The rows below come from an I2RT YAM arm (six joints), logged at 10 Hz.
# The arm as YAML. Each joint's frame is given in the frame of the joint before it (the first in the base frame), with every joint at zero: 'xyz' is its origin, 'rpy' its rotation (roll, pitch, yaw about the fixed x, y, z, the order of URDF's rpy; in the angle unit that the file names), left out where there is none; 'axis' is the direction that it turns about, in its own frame. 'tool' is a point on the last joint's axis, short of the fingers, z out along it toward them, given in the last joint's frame.
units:
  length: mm
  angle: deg
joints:
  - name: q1
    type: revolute
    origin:
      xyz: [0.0, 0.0, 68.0]
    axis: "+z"
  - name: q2
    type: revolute
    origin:
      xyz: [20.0, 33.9, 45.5]
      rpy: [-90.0, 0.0, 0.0]
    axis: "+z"
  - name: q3
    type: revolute
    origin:
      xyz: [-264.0, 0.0, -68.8]
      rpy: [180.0, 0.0, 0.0]
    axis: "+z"
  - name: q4
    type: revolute
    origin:
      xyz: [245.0, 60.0, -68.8]
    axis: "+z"
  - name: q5
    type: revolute
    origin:
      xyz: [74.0, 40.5, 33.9]
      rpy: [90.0, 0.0, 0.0]
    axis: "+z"
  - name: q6
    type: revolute
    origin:
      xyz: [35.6, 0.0, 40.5]
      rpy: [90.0, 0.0, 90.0]
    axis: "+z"
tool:
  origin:
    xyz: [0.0, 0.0, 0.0]
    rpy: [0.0, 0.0, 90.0]
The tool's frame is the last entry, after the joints.
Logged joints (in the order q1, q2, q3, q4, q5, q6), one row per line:
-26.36, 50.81, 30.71, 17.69, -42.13, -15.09
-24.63, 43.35, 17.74, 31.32, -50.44, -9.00
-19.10, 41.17, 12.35, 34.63, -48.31, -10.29
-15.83, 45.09, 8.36, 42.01, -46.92, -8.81
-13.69, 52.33, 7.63, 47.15, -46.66, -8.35
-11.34, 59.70, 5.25, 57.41, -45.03, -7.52
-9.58, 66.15, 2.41, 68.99, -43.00, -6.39
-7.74, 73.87, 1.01, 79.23, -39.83, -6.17
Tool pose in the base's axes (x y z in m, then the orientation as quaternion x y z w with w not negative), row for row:
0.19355, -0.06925, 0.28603, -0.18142, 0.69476, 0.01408, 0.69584
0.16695, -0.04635, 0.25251, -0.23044, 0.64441, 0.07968, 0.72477
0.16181, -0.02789, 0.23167, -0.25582, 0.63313, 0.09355, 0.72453
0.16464, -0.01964, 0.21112, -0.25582, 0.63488, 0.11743, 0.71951
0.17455, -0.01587, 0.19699, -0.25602, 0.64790, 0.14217, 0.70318
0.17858, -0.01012, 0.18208, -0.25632, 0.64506, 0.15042, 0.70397
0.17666, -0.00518, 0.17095, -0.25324, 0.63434, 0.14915, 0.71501
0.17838, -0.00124, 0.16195, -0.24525, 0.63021, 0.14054, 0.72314
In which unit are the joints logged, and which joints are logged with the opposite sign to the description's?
The joints are logged in degrees. Opposite sign: none.
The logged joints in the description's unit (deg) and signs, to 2 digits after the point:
-26.36, 50.81, 30.71, 17.69, -42.13, -15.09
-24.63, 43.35, 17.74, 31.32, -50.44, -9.00
-19.10, 41.17, 12.35, 34.63, -48.31, -10.29
-15.83, 45.09, 8.36, 42.01, -46.92, -8.81
-13.69, 52.33, 7.63, 47.15, -46.66, -8.35
-11.34, 59.70, 5.25, 57.41, -45.03, -7.52
-9.58, 66.15, 2.41, 68.99, -43.00, -6.39
-7.74, 73.87, 1.01, 79.23, -39.83, -6.17

